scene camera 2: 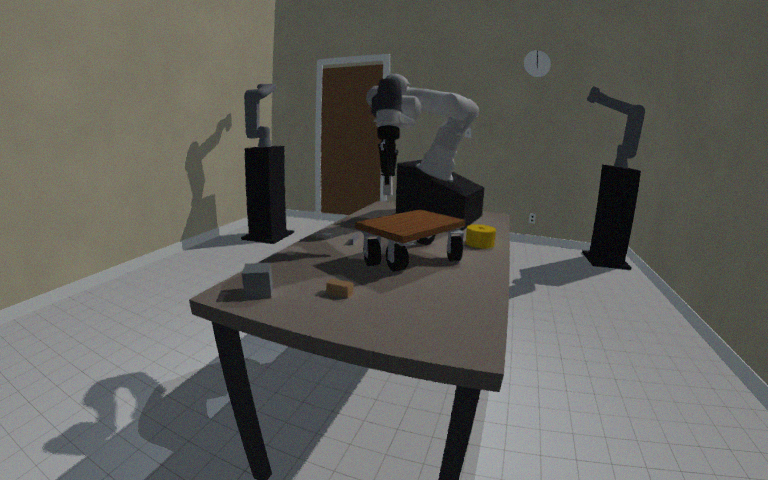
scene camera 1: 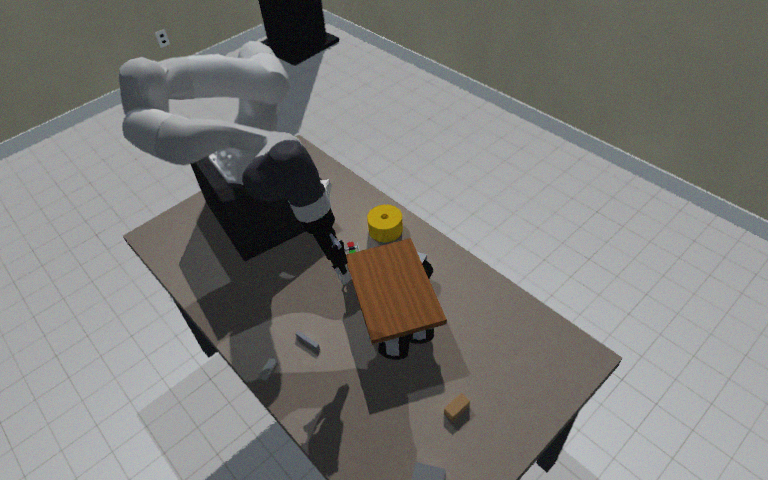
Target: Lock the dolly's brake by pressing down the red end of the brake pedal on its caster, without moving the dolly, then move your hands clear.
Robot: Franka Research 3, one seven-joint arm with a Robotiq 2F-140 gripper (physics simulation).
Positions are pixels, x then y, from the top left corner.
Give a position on a grey block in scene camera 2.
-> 257, 277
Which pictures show the dolly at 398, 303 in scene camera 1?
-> Scene camera 2 and scene camera 1: all of them.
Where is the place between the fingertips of my gripper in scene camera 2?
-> At 387, 195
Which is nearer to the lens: the dolly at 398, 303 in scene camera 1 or the yellow cylinder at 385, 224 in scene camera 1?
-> The dolly.
